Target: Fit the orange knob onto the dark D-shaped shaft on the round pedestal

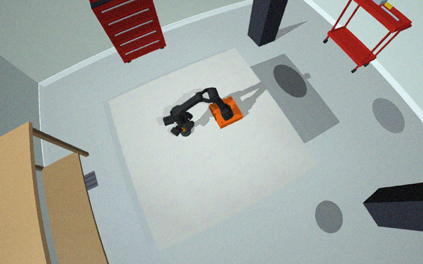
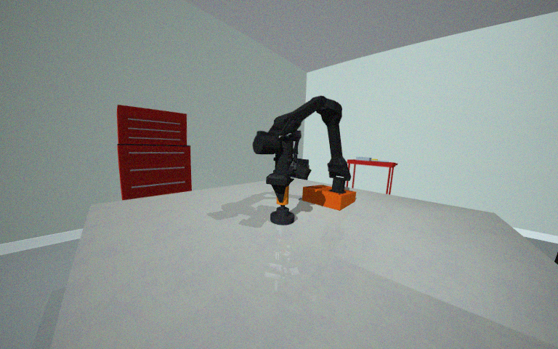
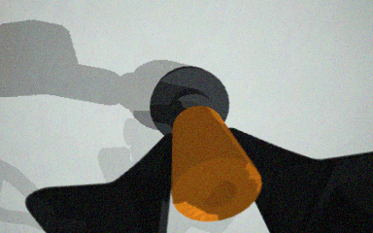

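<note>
The pedestal is 40 mm below my gripper tip. The rest, counted from my gripper tip: orange knob (20 mm above).
</note>
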